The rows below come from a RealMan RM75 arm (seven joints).
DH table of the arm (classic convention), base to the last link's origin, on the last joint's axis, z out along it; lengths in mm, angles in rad. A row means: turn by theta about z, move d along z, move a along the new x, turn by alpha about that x. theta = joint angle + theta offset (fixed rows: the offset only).
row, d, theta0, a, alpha
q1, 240.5, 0, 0, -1.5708
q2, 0, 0, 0, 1.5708
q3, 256, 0, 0, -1.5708
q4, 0, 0, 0, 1.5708
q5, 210, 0, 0, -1.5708
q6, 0, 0, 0, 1.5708
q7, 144, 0, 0, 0
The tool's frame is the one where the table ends.
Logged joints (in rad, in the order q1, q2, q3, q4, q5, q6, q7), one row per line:
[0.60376 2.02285 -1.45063 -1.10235 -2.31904 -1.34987 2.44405]
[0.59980 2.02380 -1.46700 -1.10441 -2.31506 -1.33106 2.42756]
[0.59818 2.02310 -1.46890 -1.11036 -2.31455 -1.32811 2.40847]
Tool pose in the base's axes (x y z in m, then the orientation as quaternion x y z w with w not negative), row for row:
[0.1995 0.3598 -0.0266 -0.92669 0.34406 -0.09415 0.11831]
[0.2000 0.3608 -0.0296 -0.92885 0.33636 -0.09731 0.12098]
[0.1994 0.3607 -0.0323 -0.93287 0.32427 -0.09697 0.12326]
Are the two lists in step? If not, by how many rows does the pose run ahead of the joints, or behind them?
The pose runs 1 row behind the joints: the pose in row i belongs to the joints in row i - 1.
